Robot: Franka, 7 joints.
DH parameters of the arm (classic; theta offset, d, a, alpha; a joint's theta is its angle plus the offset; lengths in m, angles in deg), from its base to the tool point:
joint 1: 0 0.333 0 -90
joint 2: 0 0 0 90
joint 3: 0 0.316 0.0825 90
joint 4: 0 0 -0.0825 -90
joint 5: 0 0.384 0 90
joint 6: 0 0 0.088 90
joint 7: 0 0.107 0 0
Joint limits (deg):
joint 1: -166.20..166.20
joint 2: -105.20..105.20
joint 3: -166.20..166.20
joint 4: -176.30..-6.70
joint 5: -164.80..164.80
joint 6: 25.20..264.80
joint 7: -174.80..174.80
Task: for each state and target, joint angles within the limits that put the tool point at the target. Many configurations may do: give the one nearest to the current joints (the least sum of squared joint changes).
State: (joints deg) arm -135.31 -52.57 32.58 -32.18 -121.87 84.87 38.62
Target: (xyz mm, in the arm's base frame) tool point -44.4 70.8 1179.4
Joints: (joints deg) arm -127.39 -19.67 -7.39 -33.38 -128.08 116.46 38.62
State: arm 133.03 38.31 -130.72 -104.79 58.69 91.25 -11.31
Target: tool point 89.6 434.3 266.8
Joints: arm 154.55 44.84 -87.22 -131.72 58.17 81.79 -11.31
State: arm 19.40 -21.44 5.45 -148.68 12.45 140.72 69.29
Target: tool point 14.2 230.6 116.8
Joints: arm 46.89 10.66 33.72 -167.85 13.76 135.13 69.29
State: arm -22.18 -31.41 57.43 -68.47 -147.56 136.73 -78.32
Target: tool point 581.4 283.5 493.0
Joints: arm -19.04 14.60 48.57 -103.71 -147.67 141.68 -78.32
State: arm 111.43 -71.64 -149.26 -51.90 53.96 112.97 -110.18
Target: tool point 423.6 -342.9 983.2
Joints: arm 120.82 -26.39 -138.76 -25.86 57.62 125.76 -110.18
